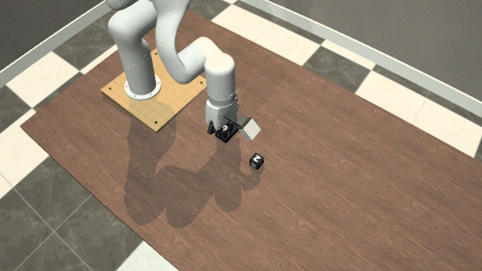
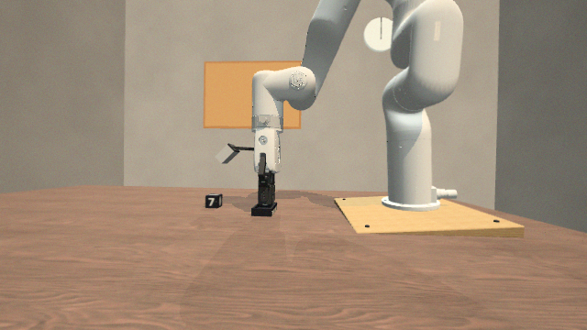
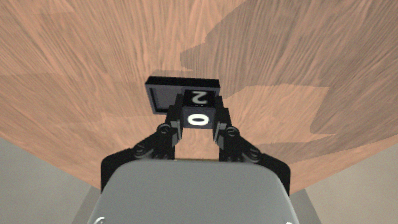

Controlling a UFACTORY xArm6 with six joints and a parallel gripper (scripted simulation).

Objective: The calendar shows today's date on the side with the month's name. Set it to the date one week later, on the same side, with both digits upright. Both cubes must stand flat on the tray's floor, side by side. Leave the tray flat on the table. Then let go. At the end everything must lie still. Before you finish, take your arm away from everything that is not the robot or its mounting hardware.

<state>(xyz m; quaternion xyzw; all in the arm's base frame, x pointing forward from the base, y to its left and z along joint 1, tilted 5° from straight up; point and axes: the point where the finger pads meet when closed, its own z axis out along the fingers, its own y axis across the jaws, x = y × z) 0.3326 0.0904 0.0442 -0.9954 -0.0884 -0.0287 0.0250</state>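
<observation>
Now: hand 10 mm above the black cube. Round my hand: black tray 30 mm below, 20 mm to the left.
</observation>
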